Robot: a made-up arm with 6 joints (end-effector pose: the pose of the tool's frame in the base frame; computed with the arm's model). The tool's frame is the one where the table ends. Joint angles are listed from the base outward.
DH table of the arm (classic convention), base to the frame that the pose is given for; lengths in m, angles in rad. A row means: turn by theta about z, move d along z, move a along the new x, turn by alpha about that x. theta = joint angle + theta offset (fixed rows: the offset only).
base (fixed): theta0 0.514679, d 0, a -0.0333, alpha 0
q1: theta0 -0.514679, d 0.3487, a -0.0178, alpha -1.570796
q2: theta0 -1.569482, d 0, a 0.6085, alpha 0
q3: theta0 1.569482, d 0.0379, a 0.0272, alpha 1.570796
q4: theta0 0, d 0.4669, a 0.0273, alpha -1.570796
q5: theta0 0, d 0.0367, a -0.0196, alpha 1.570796
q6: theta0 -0.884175, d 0, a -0.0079, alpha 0
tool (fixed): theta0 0.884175, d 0.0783, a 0, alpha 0
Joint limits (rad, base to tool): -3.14..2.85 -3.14..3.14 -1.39..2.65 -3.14..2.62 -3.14..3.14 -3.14..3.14
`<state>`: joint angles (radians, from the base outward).
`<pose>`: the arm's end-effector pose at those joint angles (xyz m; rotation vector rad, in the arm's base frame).
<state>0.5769 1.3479 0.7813 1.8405 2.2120 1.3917</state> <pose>0.7103 0.6212 0.2763 -0.3534 -0.9938 -0.3270</pose>
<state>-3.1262 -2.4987 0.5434 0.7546 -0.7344 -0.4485</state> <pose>0.8157 -0.0455 -0.3601 -2.5329 -0.0075 -0.7304</pose>
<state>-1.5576 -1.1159 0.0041 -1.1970 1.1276 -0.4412</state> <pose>-0.0706 0.9686 0.9376 1.1864 -0.7198 -2.2652</pose>
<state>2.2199 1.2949 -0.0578 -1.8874 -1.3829 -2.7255</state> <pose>-0.7164 0.7622 0.5966 1.5388 -1.0854 -0.8376</pose>
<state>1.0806 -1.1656 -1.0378 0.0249 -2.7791 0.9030</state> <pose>-0.5269 -0.7899 0.4039 -0.1417 1.4933 1.6342</pose>
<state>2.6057 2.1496 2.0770 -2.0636 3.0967 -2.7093</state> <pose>-0.1327 0.0638 -0.1347 -1.2805 -0.0290 1.7081</pose>
